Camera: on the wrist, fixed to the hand. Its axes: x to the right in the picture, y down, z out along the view.
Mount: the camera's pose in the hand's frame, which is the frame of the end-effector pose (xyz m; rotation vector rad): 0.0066 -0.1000 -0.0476 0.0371 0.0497 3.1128
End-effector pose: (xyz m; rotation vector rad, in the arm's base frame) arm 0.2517 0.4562 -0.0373 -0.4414 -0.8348 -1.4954
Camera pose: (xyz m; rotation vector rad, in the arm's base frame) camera 0.1639 0.4103 -0.0872 -0.7879 0.4285 1.4098
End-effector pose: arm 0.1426 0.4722 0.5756 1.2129 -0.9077 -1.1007
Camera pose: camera 0.1744 0.4769 0.4694 -0.8979 -1.2755 1.4601
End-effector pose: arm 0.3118 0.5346 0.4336 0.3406 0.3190 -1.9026
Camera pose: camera 0.2197 0.5812 0.3929 0.3349 -0.3058 1.1682
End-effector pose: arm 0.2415 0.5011 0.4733 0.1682 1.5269 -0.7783
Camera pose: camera 0.1466 0.4500 0.4996 1.7869 -0.1517 1.6651
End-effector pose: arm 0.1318 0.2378 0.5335 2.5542 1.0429 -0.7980
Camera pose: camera 0.0834 0.3327 0.5645 1.0238 -2.3747 0.3797
